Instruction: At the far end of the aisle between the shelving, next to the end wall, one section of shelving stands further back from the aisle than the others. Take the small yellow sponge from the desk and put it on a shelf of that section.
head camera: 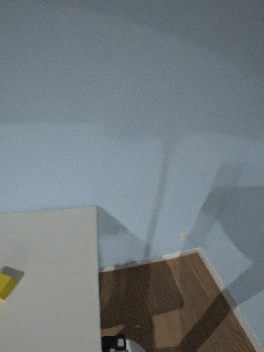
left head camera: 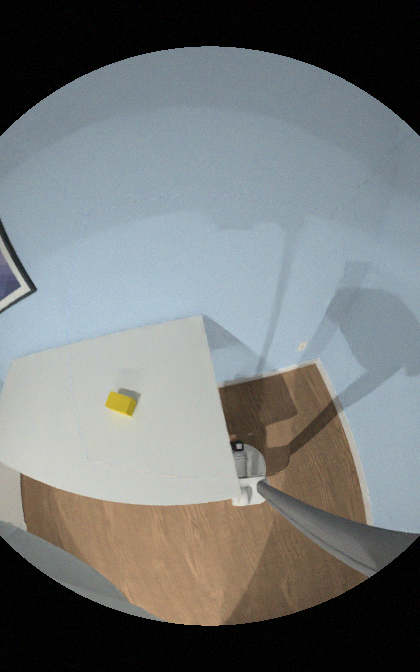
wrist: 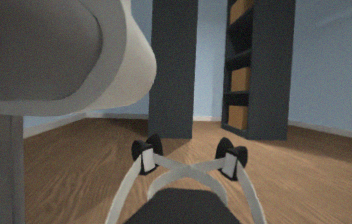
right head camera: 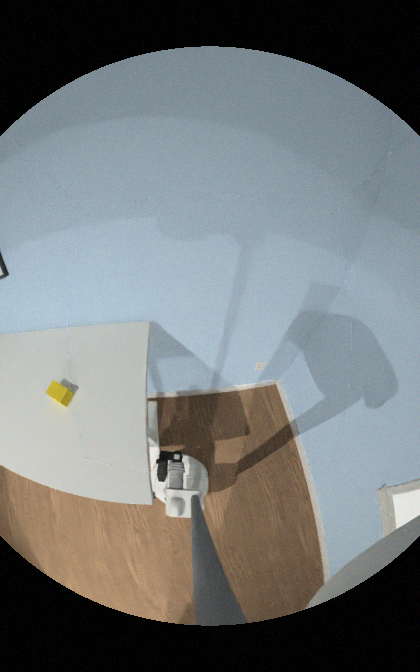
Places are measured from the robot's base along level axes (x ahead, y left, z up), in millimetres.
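Where they show: gripper, fingertip midpoint: (wrist: 189, 148).
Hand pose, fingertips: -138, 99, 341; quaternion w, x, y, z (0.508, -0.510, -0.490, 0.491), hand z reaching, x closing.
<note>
After its pixels a point has its place, as x, y, z.
The small yellow sponge (head camera: 6, 286) {267, 401, 960} (left head camera: 120, 403) (right head camera: 60, 393) lies on the white desk (head camera: 55, 280) {307, 249, 922} (left head camera: 165, 425) (right head camera: 110, 425), inward from its right edge. My gripper (wrist: 189, 148) {-138, 99, 341} is open and empty in the wrist view, its two black fingertips apart, facing the shelving and away from the desk. In the wrist view dark shelving stands beyond it: one unit's side panel (wrist: 172, 70) {-2166, -25, 666} at the middle, and another unit (wrist: 270, 75) {-2322, 1022, 675} to the right. Which section stands further back cannot be told.
My white base (left head camera: 255, 460) (right head camera: 192, 475) is close beside the desk's right edge. A blue wall (head camera: 125, 165) {768, -22, 1177} (left head camera: 250, 280) (right head camera: 200, 280) runs behind the desk and meets another at the right. Brown boxes (wrist: 240, 79) {-2626, 779, 646} stand in the right shelving unit. Wooden floor (wrist: 125, 175) {-1041, -196, -28} runs towards the shelving.
</note>
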